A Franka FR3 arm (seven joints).
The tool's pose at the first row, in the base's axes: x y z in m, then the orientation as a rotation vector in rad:
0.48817, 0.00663, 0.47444, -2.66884, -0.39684, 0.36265
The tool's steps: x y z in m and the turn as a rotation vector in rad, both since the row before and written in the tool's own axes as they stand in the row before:
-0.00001, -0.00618, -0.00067, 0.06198, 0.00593, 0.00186
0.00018, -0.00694, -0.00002, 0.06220, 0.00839, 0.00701
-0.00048, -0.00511, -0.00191, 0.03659, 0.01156, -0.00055
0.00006, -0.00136, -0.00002, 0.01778, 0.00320, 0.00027
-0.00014, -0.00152, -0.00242, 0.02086, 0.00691, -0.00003
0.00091, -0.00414, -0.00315, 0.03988, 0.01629, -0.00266
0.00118, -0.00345, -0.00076, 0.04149, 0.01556, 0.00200
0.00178, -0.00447, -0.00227, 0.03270, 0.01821, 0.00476
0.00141, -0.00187, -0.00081, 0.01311, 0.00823, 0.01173
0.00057, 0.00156, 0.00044, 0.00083, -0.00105, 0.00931
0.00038, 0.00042, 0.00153, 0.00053, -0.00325, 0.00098
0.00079, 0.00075, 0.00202, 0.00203, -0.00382, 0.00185
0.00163, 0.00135, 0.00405, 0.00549, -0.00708, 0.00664
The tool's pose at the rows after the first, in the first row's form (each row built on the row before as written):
0.48701, 0.01178, 0.47773, -2.60954, -0.37524, 0.36165
0.48581, 0.01772, 0.48111, -2.55153, -0.34659, 0.35895
0.48510, 0.02088, 0.48553, -2.51673, -0.33343, 0.34709
0.48494, 0.02198, 0.48631, -2.49970, -0.32736, 0.34464
0.48534, 0.02189, 0.48914, -2.47992, -0.31945, 0.33766
0.48656, 0.02372, 0.49394, -2.44169, -0.30638, 0.31955
0.48742, 0.02626, 0.49652, -2.40274, -0.28781, 0.30470
0.48922, 0.02868, 0.50090, -2.37309, -0.26689, 0.28741
0.49058, 0.02989, 0.50258, -2.36311, -0.24658, 0.28404
0.49115, 0.02921, 0.50111, -2.36390, -0.23597, 0.28978
0.49113, 0.03000, 0.49968, -2.36325, -0.23626, 0.29414
0.49139, 0.03098, 0.49762, -2.36122, -0.23550, 0.29967
0.49192, 0.03307, 0.49359, -2.35630, -0.22997, 0.31153

